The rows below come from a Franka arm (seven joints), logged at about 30 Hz.
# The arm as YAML. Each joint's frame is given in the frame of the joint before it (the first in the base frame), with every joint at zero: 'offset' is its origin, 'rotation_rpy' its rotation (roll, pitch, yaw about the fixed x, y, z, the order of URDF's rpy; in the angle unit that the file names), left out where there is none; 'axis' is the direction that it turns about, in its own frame. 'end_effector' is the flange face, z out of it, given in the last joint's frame.
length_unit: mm
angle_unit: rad
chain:
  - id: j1
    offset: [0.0, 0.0, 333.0]
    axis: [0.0, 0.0, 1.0]
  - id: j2
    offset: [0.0, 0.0, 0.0]
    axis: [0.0, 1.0, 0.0]
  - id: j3
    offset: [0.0, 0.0, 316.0]
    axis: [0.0, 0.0, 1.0]
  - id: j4
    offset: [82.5, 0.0, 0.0]
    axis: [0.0, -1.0, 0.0]
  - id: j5
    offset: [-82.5, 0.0, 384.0]
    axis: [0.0, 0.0, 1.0]
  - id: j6
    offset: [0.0, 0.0, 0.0]
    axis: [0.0, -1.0, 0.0]
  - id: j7
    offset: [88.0, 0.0, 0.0]
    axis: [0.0, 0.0, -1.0]
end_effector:
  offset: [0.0, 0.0, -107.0]
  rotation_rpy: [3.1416, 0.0, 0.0]
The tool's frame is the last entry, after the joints.
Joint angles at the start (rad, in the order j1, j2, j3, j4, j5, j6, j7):
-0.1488 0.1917 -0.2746 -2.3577 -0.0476 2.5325 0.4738
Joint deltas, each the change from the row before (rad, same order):
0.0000 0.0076 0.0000 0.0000 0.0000 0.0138 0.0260
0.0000 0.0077 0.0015 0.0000 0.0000 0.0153 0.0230
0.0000 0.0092 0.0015 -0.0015 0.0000 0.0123 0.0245
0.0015 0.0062 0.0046 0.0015 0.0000 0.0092 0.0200
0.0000 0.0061 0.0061 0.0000 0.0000 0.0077 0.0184
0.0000 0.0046 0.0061 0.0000 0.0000 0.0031 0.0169
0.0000 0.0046 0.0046 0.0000 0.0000 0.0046 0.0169
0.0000 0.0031 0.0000 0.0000 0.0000 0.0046 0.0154
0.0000 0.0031 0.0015 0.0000 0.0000 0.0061 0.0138
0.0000 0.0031 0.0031 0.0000 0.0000 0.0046 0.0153
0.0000 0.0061 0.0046 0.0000 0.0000 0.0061 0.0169
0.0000 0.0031 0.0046 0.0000 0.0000 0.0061 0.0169
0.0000 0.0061 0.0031 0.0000 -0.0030 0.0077 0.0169
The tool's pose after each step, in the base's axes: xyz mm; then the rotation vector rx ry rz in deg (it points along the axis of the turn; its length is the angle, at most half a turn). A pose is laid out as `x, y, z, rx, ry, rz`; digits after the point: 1 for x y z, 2 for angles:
465.9, -211.4, 247.6, 158.74, -74.60, -0.10
467.1, -211.1, 245.1, 157.91, -76.21, 0.67
467.3, -210.5, 241.0, 156.98, -77.92, 0.93
469.5, -208.0, 239.2, 156.46, -78.96, 1.41
471.0, -205.2, 236.7, 156.01, -79.90, 1.62
472.1, -202.3, 234.5, 155.60, -80.74, 1.56
473.0, -200.2, 232.5, 155.13, -81.68, 1.62
473.2, -200.3, 231.3, 154.50, -82.84, 1.82
473.8, -199.7, 230.3, 154.01, -83.77, 2.14
474.5, -198.2, 229.0, 153.53, -84.71, 2.32
475.4, -196.1, 226.4, 153.04, -85.63, 2.39
476.6, -194.0, 225.3, 152.58, -86.58, 2.70
477.3, -192.5, 222.8, 152.05, -87.36, 2.93

